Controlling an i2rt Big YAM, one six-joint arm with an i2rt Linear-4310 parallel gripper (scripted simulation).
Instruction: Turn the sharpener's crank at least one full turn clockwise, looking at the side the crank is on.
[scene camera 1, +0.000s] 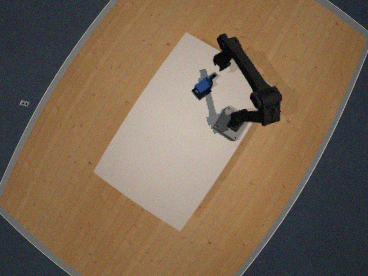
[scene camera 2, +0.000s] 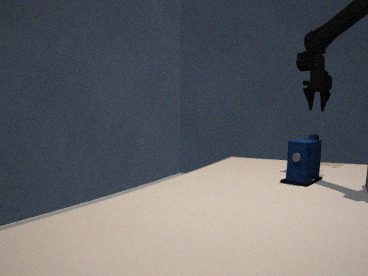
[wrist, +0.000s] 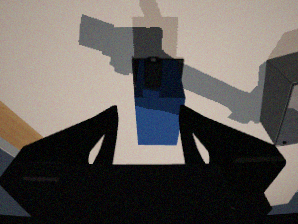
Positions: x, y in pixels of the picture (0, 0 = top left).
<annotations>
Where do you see a blue sharpener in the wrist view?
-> At 157, 120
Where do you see my gripper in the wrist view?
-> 148, 112
</annotations>
